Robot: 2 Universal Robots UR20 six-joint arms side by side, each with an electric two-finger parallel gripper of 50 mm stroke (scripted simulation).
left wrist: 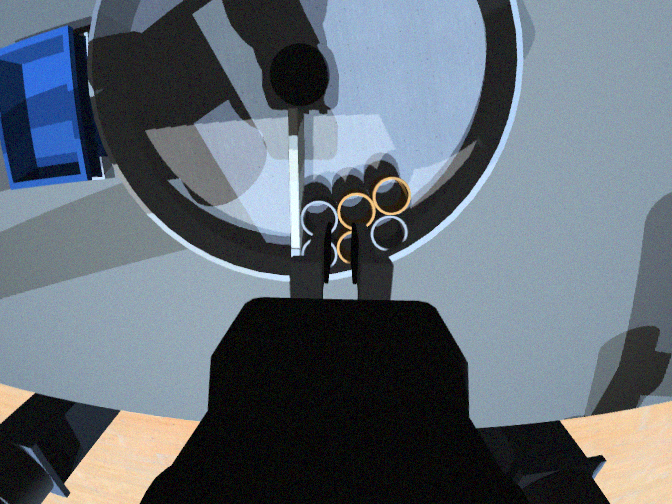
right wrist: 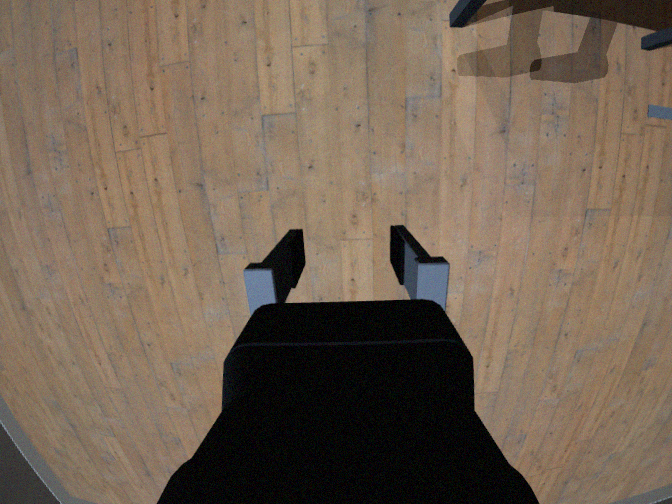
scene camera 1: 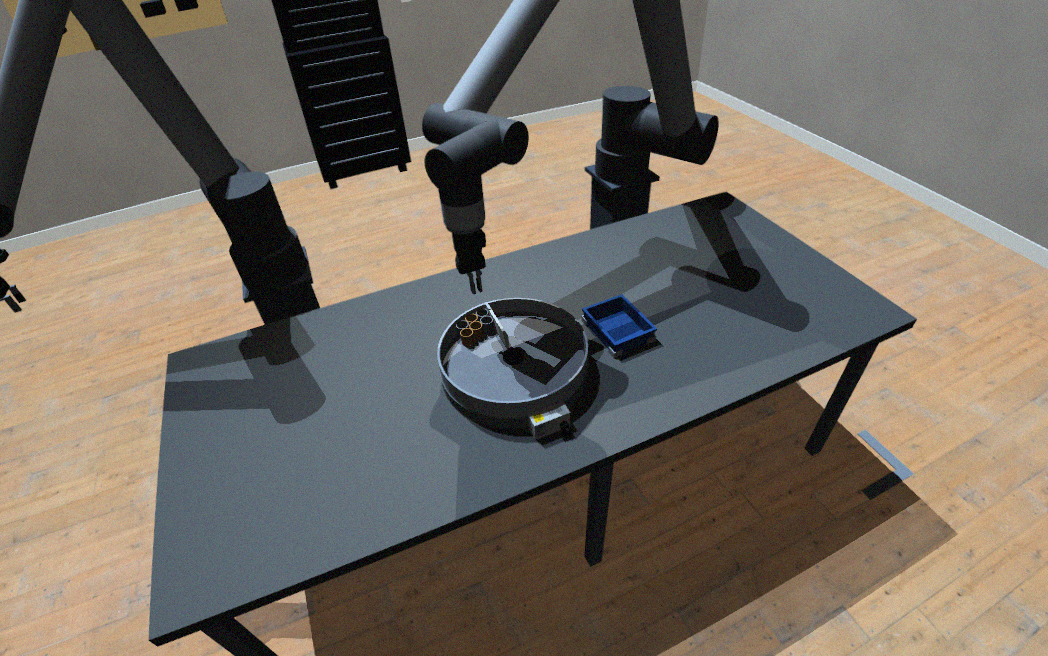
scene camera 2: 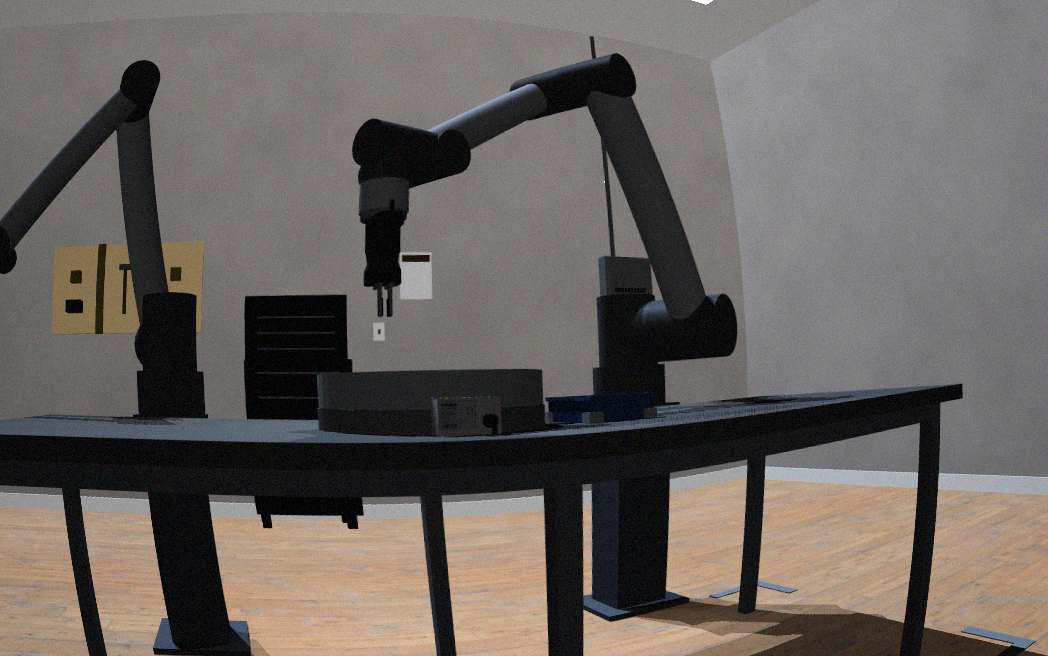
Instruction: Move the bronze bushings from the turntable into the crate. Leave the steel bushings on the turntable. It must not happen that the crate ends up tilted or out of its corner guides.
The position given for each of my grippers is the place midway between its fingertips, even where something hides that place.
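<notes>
My left gripper [left wrist: 341, 241], [scene camera 1: 476, 291] and [scene camera 2: 385, 316] is visible, as is my right gripper [right wrist: 346, 245]. A steel bushing [left wrist: 397, 240] and a bronze bushing [left wrist: 402, 203] are present. A blue crate [scene camera 1: 622, 321], [scene camera 2: 626, 406] is visible too; in the right wrist view the crate is out of frame.
</notes>
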